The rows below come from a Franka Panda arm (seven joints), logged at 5 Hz.
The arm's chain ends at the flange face. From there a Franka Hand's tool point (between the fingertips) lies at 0.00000 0.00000 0.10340 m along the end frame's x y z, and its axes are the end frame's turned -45 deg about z.
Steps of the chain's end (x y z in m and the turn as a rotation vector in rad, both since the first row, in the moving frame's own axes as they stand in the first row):
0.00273 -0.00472 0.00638 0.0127 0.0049 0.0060
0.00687 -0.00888 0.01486 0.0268 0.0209 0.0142
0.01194 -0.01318 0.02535 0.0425 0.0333 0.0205
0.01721 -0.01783 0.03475 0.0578 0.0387 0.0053
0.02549 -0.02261 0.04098 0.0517 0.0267 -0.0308
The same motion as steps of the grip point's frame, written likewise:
0.00656 -0.00197 0.00637 0.0055 0.0124 0.0060
0.01463 -0.00183 0.01480 0.0042 0.0337 0.0142
0.02331 -0.00149 0.02520 0.0065 0.0536 0.0205
0.03183 -0.00182 0.03450 0.0135 0.0682 0.0053
0.03971 0.00012 0.04081 0.0177 0.0554 -0.0308

